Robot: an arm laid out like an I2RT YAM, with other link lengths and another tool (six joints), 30 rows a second.
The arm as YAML. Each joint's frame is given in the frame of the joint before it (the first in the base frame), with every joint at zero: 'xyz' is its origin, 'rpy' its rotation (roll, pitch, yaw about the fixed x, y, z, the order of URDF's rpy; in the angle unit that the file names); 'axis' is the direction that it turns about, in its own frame. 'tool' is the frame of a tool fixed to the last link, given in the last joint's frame.
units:
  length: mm
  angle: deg
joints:
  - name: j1
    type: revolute
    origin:
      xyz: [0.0, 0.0, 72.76]
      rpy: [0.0, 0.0, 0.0]
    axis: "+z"
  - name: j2
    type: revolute
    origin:
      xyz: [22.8, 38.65, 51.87]
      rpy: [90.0, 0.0, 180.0]
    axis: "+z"
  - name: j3
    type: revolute
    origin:
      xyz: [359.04, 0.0, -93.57]
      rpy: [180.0, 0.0, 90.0]
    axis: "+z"
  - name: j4
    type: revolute
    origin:
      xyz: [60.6, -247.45, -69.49]
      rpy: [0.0, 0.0, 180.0]
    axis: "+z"
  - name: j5
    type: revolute
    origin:
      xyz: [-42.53, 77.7, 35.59]
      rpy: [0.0, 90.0, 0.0]
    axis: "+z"
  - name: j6
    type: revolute
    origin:
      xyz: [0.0, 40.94, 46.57]
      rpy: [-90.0, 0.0, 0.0]
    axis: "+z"
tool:
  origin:
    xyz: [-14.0, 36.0, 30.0]
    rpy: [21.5, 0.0, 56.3]
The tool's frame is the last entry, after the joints.
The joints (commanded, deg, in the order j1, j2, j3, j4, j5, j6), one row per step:
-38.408, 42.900, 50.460, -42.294, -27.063, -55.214
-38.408, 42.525, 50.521, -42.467, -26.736, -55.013
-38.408, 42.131, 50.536, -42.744, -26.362, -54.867
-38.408, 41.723, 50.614, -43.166, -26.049, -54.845
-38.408, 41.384, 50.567, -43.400, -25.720, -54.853
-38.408, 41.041, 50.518, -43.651, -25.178, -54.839
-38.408, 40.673, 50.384, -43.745, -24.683, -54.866
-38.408, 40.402, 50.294, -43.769, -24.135, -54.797
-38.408, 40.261, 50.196, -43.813, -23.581, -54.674
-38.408, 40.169, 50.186, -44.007, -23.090, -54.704
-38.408, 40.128, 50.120, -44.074, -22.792, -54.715
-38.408, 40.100, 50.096, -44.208, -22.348, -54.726
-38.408, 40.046, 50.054, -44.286, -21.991, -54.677
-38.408, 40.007, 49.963, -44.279, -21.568, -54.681
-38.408, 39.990, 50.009, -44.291, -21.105, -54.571
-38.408, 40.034, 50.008, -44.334, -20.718, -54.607
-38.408, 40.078, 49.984, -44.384, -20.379, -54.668
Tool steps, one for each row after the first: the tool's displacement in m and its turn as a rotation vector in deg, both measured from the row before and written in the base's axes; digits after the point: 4 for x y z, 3 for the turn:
-0.0016, 0.0008, 0.0005, -0.137, -0.111, -0.371
-0.0017, 0.0008, 0.0000, -0.123, 0.012, -0.382
-0.0019, 0.0011, 0.0001, -0.159, 0.057, -0.270
-0.0015, 0.0008, -0.0004, -0.188, 0.071, -0.268
-0.0015, 0.0005, -0.0006, -0.253, 0.154, -0.455
-0.0014, 0.0005, -0.0007, -0.327, 0.066, -0.396
-0.0010, 0.0001, -0.0005, -0.279, 0.057, -0.490
-0.0005, -0.0003, -0.0007, -0.137, 0.174, -0.523
-0.0005, -0.0002, -0.0006, -0.170, 0.263, -0.392
-0.0002, -0.0002, -0.0006, -0.083, 0.178, -0.241
-0.0002, -0.0004, -0.0006, -0.124, 0.259, -0.362
-0.0003, -0.0003, -0.0005, -0.076, 0.168, -0.321
-0.0001, -0.0004, -0.0007, -0.162, 0.184, -0.347
-0.0002, -0.0005, 0.0001, -0.145, 0.101, -0.440
0.0001, -0.0006, -0.0003, -0.146, 0.212, -0.301
0.0001, -0.0005, -0.0005, -0.127, 0.224, -0.247

